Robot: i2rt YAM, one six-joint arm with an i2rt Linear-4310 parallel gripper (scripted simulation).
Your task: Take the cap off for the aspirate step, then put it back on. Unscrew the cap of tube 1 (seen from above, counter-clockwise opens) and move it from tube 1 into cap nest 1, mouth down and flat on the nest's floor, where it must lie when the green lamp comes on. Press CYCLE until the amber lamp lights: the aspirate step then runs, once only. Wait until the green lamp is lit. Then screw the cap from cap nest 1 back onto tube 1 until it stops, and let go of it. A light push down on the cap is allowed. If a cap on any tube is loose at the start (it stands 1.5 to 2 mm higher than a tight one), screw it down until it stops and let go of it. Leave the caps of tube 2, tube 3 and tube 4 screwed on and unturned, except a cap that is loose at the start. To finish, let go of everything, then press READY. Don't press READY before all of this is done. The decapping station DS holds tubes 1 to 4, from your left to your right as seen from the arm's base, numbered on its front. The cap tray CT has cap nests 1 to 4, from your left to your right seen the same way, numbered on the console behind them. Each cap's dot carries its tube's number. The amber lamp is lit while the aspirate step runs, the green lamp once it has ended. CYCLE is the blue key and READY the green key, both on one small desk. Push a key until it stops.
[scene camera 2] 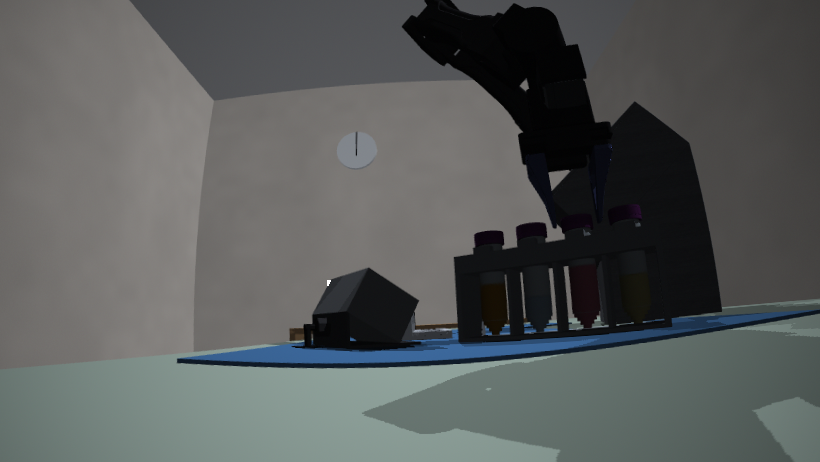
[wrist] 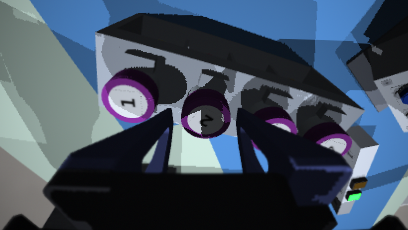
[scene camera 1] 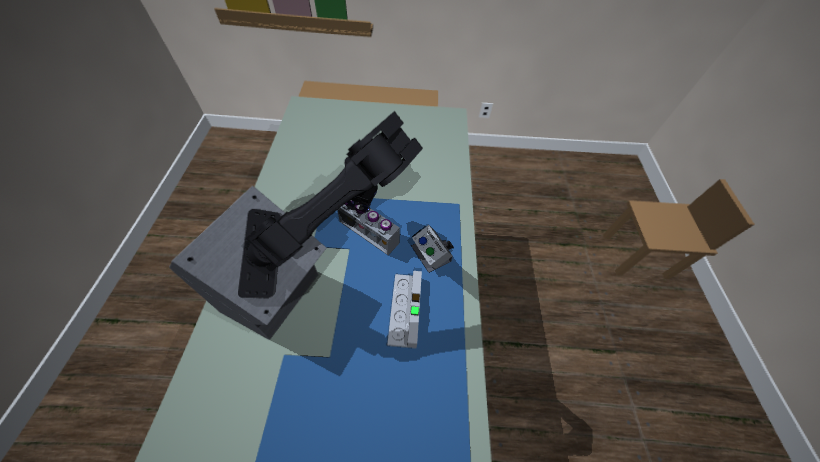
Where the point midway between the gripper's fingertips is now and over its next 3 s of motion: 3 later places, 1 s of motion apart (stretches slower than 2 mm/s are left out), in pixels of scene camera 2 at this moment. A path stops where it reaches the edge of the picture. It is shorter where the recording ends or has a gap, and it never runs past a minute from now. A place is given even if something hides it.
The gripper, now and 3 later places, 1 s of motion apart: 577, 225; 577, 228; 560, 193; 533, 226
